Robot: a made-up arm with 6 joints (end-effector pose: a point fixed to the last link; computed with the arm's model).
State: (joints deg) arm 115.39 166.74 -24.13 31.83 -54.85 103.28
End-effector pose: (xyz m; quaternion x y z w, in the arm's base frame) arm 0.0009 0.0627 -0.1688 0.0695 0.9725 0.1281 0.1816
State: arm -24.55 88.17 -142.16 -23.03 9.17 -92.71
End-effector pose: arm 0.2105 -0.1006 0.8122 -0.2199 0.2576 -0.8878 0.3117
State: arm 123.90 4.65 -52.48 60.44 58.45 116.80
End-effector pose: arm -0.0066 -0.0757 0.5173 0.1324 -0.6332 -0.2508 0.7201
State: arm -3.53 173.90 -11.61 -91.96 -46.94 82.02
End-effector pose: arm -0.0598 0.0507 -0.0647 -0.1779 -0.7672 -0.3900 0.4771
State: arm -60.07 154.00 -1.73 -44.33 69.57 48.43
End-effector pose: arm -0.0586 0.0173 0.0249 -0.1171 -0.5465 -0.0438 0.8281
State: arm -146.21 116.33 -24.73 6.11 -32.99 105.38
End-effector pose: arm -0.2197 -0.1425 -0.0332 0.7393 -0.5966 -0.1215 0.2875
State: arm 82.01 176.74 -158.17 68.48 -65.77 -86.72
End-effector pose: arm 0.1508 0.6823 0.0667 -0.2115 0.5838 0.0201 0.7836
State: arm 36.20 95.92 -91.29 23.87 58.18 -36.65
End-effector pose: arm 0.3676 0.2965 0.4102 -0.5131 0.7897 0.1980 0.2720
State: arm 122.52 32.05 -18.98 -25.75 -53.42 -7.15
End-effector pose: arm -0.1147 0.1382 0.3461 -0.4270 -0.0380 0.7328 0.5284
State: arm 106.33 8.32 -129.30 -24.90 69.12 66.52
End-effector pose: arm 0.1654 -0.4746 0.5425 0.0661 0.3201 0.9259 0.1892
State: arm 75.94 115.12 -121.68 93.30 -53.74 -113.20
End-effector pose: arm 0.1850 0.5257 0.4950 -0.1993 0.6510 0.0651 0.7296
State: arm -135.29 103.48 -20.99 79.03 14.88 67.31
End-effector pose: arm -0.1527 -0.1741 0.0020 0.6352 -0.7573 0.1338 0.0710
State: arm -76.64 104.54 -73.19 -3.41 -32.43 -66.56
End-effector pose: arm 0.1225 -0.5068 0.2845 0.0302 0.6682 -0.7078 0.2270
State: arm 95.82 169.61 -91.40 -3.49 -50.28 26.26
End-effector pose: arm -0.0536 0.4959 -0.2218 -0.4992 0.6677 0.4874 0.2597
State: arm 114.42 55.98 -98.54 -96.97 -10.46 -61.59
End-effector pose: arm -0.0653 0.1161 0.7403 -0.1941 -0.3270 -0.3170 0.8689
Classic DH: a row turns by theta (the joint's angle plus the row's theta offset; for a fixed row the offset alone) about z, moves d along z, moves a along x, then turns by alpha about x. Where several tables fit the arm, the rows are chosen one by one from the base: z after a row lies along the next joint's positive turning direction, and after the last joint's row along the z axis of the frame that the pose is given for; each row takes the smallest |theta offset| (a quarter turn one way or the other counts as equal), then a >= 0, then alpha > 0; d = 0 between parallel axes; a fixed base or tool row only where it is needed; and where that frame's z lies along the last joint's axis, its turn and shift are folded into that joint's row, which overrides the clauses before.
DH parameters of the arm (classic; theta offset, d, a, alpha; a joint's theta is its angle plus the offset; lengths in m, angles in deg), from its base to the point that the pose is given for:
joint 1: 0 0.1306 0 -90
joint 2: 7.78 0 -0.3036 0
joint 3: 77.22 0 -0.0321 90
joint 4: 0 0.3659 0 -90
joint 5: 0 0 0.0001 90
joint 6: 0 0.0643 0 0

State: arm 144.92 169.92 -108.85 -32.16 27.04 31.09
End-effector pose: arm -0.4375 0.3263 -0.2042 -0.9339 0.3236 0.0528 0.1424
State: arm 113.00 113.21 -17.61 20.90 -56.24 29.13
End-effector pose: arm -0.0739 0.2229 -0.0117 -0.4626 0.7536 0.4061 0.2306
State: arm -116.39 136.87 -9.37 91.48 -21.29 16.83
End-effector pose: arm -0.0410 -0.0303 -0.0698 -0.8911 0.3105 0.1571 0.2914
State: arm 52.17 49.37 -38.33 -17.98 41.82 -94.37
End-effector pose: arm 0.1613 0.1860 0.3334 -0.9032 0.1971 -0.2576 0.2812
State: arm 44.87 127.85 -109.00 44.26 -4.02 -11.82
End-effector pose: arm 0.4579 0.4515 0.2742 -0.0685 0.7683 0.3823 0.5088
